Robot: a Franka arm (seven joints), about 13 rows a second.
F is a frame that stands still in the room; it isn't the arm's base.
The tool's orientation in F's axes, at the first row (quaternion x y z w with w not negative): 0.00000 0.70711 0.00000 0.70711
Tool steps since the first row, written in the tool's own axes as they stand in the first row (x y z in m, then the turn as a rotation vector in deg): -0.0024 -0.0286 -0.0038 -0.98 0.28 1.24; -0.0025 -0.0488 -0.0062 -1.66 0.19 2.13; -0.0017 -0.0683 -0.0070 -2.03 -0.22 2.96; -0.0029 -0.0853 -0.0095 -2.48 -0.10 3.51; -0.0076 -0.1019 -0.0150 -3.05 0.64 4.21
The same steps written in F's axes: -0.0038 -0.0286 0.0024 1.24 0.28 0.98; -0.0062 -0.0488 0.0025 2.13 0.19 1.66; -0.0070 -0.0683 0.0017 2.96 -0.22 2.03; -0.0095 -0.0853 0.0029 3.51 -0.10 2.48; -0.0150 -0.1019 0.0076 4.21 0.64 3.05
